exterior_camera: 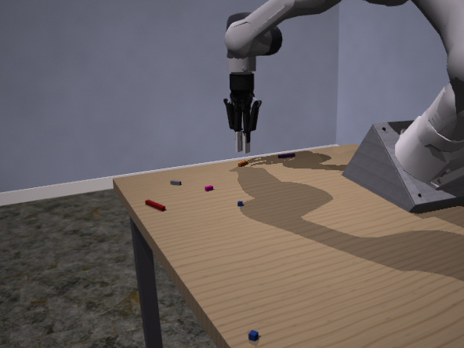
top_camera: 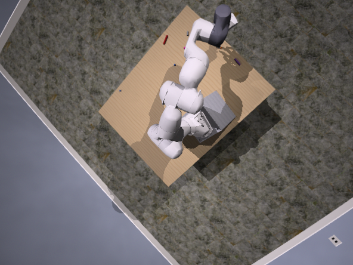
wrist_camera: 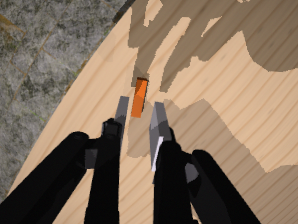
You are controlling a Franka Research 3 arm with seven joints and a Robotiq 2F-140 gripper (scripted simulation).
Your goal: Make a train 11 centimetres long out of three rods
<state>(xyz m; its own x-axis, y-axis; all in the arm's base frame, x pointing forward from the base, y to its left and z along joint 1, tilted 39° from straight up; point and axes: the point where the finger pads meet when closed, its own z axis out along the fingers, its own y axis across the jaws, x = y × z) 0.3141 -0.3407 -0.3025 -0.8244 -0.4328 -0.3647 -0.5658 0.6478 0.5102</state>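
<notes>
Now: the orange rod 7 cm below my hand. Round my hand: magenta rod 17 cm ahead, 19 cm to the left, 7 cm below; purple rod 17 cm behind, 4 cm to the right, 7 cm below; grey rod 24 cm ahead, 11 cm to the left, 7 cm below.
</notes>
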